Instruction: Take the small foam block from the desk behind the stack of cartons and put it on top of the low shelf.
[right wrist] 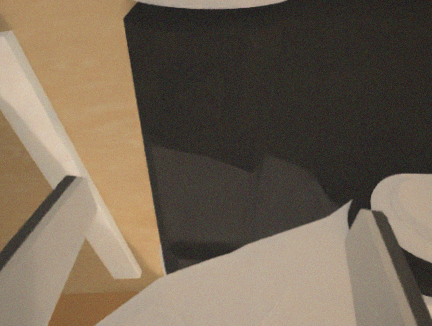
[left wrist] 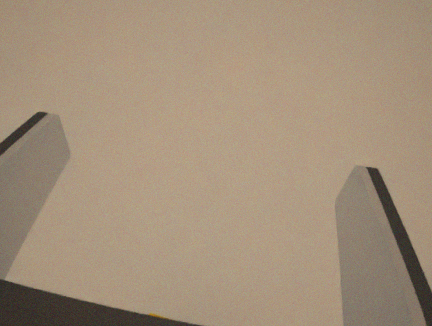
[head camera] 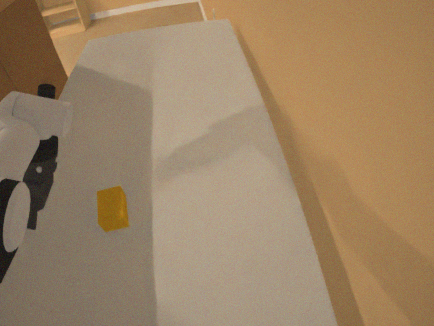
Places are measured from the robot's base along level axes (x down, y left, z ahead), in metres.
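Pixels of known places: left gripper, fingertip midpoint: (left wrist: 201, 158) (head camera: 38, 210); right gripper, fingertip midpoint: (right wrist: 218, 209).
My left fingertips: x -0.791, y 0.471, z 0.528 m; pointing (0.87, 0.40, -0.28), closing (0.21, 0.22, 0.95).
Note:
Behind a point stands the place of what it marks.
The small yellow foam block (head camera: 112, 210) @[x -0.766, y 0.286, z 0.553 m] stands on the pale desk (head camera: 225, 210) @[x -0.721, y 0.033, z 0.584 m] (left wrist: 215, 90) @[x -0.721, y 0.484, z 0.506 m], right of my left gripper (head camera: 33, 225) in the head view. A thin yellow sliver of the block (left wrist: 158, 316) @[x -0.722, y 0.316, z 0.526 m] shows at the bottom edge of the left wrist view. My left gripper (left wrist: 201, 158) @[x -0.791, y 0.471, z 0.528 m] is open, its fingers wide apart with pale desk surface behind them. It is apart from the block. My right gripper (right wrist: 218, 209) @[x -0.399, y -0.223, z -0.017 m] is open with nothing between its fingers, in front of the robot's own body.
A tall brown box-like thing (head camera: 27, 50) @[x -0.895, y 0.829, z 1.189 m] stands at the left edge of the desk; whether it is the carton stack I cannot tell. A wooden shelf unit (head camera: 83, 15) @[x -0.178, y 1.952, z 3.767 m] is at the far upper left. In the right wrist view, a white beam (right wrist: 50, 127) crosses the left side.

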